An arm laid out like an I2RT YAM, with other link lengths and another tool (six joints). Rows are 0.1 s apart.
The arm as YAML. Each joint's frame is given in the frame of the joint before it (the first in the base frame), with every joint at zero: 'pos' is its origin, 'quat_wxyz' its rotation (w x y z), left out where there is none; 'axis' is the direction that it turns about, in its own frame. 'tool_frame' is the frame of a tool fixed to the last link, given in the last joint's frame.
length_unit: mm
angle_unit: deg
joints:
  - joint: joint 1
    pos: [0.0, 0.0, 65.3]
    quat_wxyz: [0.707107, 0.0, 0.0, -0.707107]
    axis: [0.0, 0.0, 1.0]
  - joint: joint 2
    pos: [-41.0, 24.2, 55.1]
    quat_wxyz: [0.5, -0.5, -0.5, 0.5]
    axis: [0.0, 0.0, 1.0]
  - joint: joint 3
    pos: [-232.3, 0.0, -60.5]
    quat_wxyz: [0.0, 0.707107, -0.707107, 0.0]
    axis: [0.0, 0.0, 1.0]
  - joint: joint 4
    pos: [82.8, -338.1, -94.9]
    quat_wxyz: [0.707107, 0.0, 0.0, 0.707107]
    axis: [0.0, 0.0, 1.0]
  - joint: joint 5
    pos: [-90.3, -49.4, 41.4]
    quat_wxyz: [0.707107, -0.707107, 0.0, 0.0]
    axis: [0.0, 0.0, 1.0]
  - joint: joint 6
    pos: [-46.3, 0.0, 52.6]
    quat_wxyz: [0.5, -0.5, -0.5, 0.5]
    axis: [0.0, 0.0, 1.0]
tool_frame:
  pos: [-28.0, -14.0, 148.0]
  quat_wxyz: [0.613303, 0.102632, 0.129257, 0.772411]
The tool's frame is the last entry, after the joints.
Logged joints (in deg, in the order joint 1, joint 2, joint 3, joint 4, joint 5, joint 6), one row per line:
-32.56 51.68 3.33 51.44 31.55 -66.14
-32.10 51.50 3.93 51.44 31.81 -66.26
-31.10 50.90 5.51 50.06 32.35 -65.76
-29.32 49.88 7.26 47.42 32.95 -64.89
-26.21 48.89 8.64 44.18 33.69 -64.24
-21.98 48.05 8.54 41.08 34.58 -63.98
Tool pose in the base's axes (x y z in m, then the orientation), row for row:
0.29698 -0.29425 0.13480 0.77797 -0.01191 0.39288 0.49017
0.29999 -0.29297 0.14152 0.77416 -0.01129 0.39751 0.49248
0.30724 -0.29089 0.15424 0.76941 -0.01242 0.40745 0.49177
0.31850 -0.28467 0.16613 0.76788 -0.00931 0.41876 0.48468
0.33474 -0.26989 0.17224 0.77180 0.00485 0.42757 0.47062
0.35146 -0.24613 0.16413 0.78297 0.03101 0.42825 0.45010
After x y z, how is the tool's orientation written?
As a quaternion, x y z w.
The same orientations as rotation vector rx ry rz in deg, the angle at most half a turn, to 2 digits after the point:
108.26 -1.66 54.67
107.62 -1.57 55.26
107.00 -1.73 56.66
107.12 -1.30 58.42
108.34 0.68 60.02
110.92 4.39 60.67

